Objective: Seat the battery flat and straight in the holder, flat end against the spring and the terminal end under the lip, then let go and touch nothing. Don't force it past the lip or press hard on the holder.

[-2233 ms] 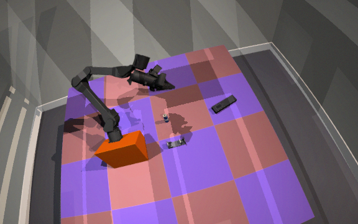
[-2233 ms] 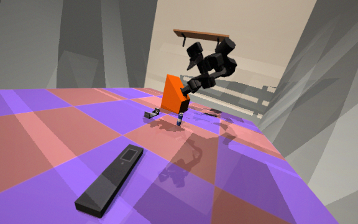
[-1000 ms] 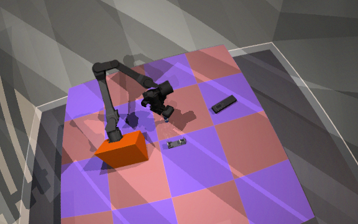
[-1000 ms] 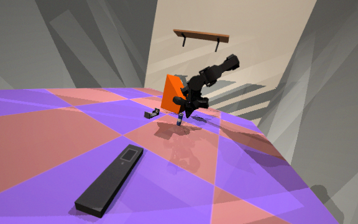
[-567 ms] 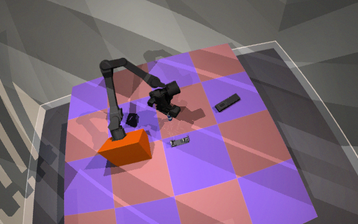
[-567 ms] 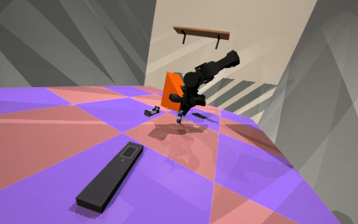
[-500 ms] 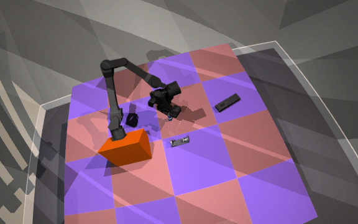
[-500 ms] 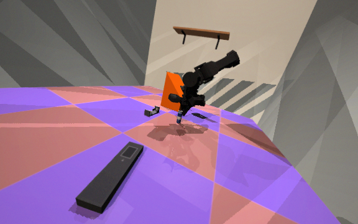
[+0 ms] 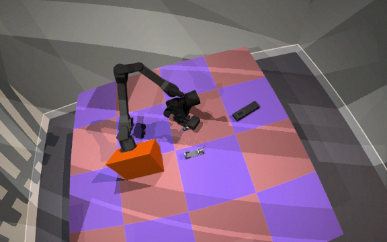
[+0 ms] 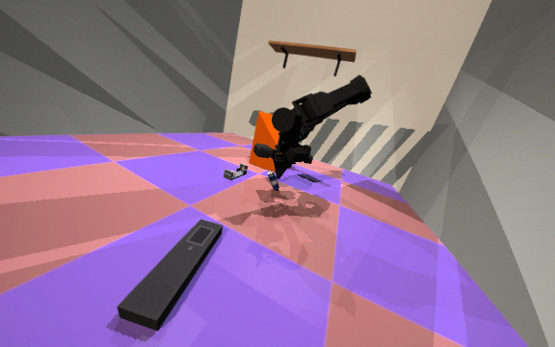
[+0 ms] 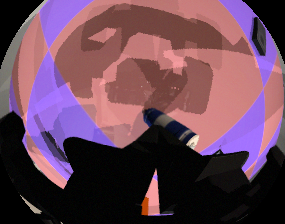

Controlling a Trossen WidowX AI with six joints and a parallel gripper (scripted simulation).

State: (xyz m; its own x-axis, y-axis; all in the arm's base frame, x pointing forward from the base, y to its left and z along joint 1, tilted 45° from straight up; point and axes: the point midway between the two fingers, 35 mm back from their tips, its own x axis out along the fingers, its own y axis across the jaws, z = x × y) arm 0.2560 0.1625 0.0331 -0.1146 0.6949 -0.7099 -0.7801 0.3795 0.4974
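The battery lies 1 cm ahead of my gripper tip, 1 cm to the right of it and 1 cm below it. Also, from my gripper tip: black remote: 35 cm ahead, 5 cm to the left, 3 cm below.
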